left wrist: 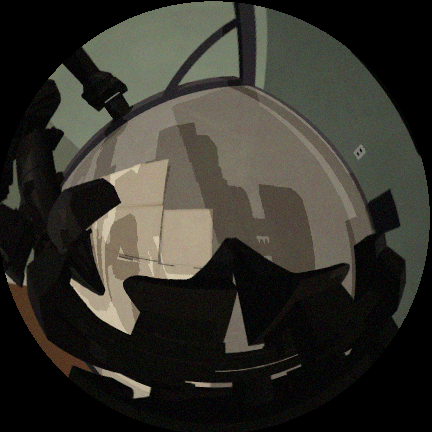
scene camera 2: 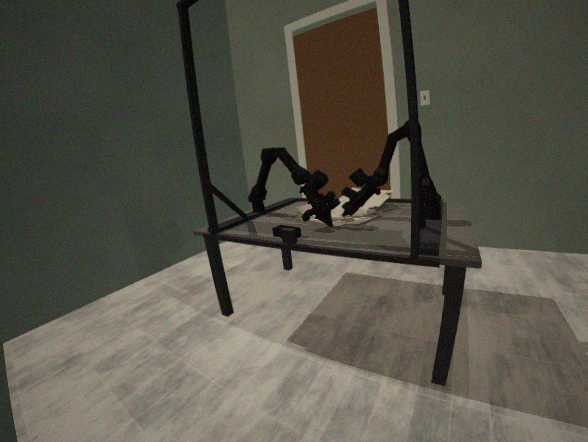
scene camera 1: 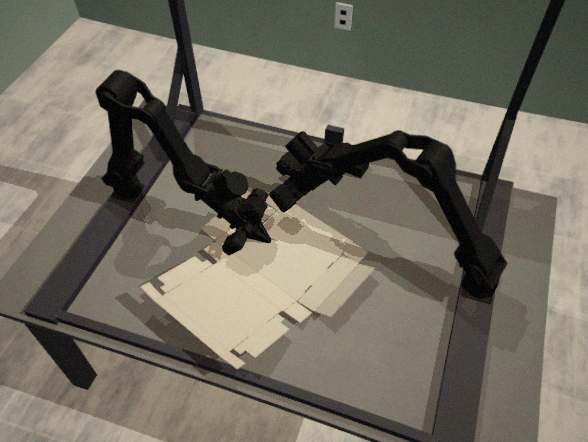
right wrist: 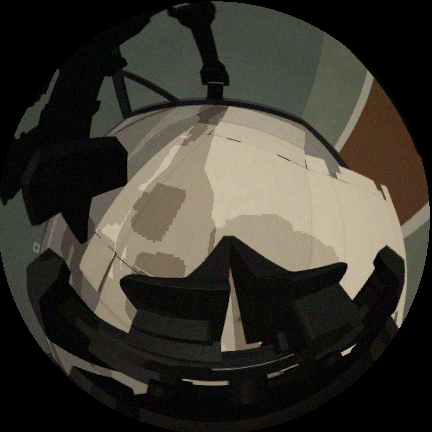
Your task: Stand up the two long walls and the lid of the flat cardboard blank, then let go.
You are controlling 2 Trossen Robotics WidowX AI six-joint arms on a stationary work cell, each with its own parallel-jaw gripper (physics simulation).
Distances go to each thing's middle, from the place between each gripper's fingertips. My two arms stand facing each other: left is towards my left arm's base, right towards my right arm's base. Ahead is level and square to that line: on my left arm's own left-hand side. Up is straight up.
Now: the black block (left wrist: 366,250) 32 cm behind my right hand, 11 cm to the left of it and 1 cm above it. Round my right hand: black camera mount (left wrist: 382,208) 39 cm behind, 5 cm to the left, 3 cm above.
My left gripper is now 150 mm past the black block, 130 mm to the right of it and 20 mm below it. From my left hand the other things lie so: black camera mount 220 mm behind, 70 mm to the left, 30 mm above.
